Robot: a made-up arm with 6 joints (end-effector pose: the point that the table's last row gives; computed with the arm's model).
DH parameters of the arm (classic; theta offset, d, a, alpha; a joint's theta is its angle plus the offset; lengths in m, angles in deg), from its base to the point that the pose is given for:
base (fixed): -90 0.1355 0 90
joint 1: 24.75 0 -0.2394 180
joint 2: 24.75 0.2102 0.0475 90
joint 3: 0 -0.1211 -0.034 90
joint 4: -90 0.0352 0.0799 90
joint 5: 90 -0.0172 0.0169 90
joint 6: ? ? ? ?
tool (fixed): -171.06 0.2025 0 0
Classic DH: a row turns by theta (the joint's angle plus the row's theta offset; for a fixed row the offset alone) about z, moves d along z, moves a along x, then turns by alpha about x.
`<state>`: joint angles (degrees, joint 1 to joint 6).
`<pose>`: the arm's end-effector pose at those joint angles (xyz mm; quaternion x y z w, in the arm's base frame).
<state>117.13 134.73 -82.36 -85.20 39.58 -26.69</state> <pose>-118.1 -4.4 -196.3 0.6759 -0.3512 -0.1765 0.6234</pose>
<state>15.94 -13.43 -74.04 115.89 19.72 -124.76</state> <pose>499.2 142.4 218.4 0.0831 0.8061 -0.1153 0.5745</pose>
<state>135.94 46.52 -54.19 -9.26 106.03 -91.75</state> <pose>23.5 -488.0 455.1 0.1663 0.3115 0.0492 0.9343</pose>
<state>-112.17 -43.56 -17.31 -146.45 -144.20 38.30</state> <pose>294.4 -350.0 474.6 -0.0850 -0.2987 0.8219 0.4775</pose>
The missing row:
joint 6: 8.94 0 0.3953 180
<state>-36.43 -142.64 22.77 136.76 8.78 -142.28</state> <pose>317.4 168.0 -146.2 0.3603 -0.7732 0.4386 0.2829</pose>
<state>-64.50 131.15 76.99 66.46 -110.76 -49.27</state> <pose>659.5 426.6 408.7 -0.1670 -0.5208 -0.8215 0.1616</pose>
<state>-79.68 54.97 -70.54 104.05 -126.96 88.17</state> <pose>-76.7 395.6 699.5 0.5849 -0.1016 -0.6057 0.5299</pose>
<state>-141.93 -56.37 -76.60 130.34 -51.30 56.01</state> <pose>-114.9 222.7 515.4 -0.2670 0.1042 -0.1607 0.9445</pose>
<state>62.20 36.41 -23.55 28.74 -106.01 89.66</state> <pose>115.0 150.4 -596.8 0.1808 -0.7958 -0.2052 0.5403</pose>
